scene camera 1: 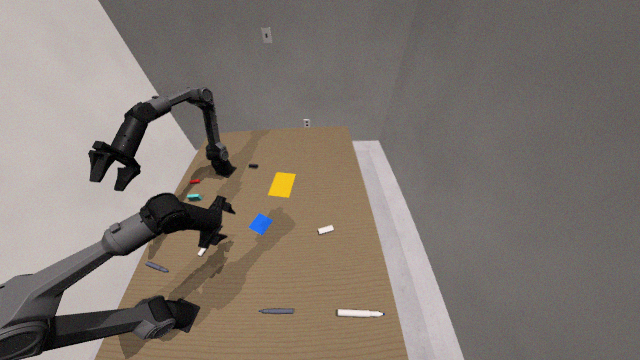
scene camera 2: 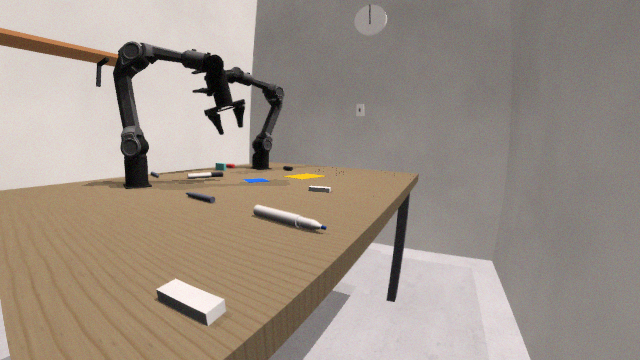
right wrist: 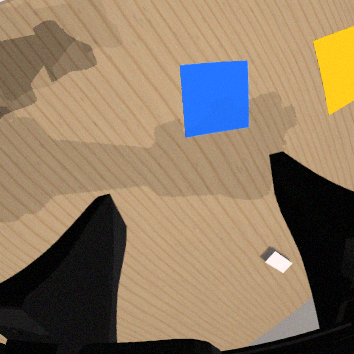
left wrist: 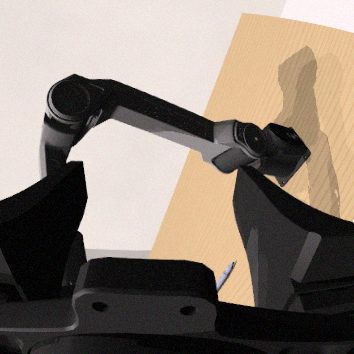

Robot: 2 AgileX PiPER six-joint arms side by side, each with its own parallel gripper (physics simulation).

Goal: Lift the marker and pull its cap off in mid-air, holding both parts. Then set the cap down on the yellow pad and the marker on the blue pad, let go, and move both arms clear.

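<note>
A white marker with a black end [scene camera 2: 204, 175] lies on the table in scene camera 2. In scene camera 1 part of its white body [scene camera 1: 201, 252] shows below my right gripper, which hides the rest. The blue pad [scene camera 1: 260, 224] [scene camera 2: 256, 180] [right wrist: 216, 99] and yellow pad [scene camera 1: 282, 185] [scene camera 2: 304, 176] [right wrist: 337, 70] lie bare on the table. My right gripper [scene camera 1: 229, 225] [scene camera 2: 231, 129] [right wrist: 192, 193] is open and empty, high above the table. My left gripper [scene camera 1: 107, 184] [scene camera 2: 195, 81] [left wrist: 159, 181] is open and empty, raised beyond the table's edge at the left of scene camera 1.
A thicker white blue-tipped marker [scene camera 1: 357, 313] [scene camera 2: 287, 217], two slate pens [scene camera 1: 157, 267] [scene camera 1: 276, 311], a small white block [scene camera 1: 325, 230] [scene camera 2: 320, 189] [right wrist: 278, 261], a red piece [scene camera 1: 195, 181], a teal block [scene camera 1: 194, 197] and a black piece [scene camera 1: 253, 165] lie around. A larger white block [scene camera 2: 191, 300] lies nearest scene camera 2.
</note>
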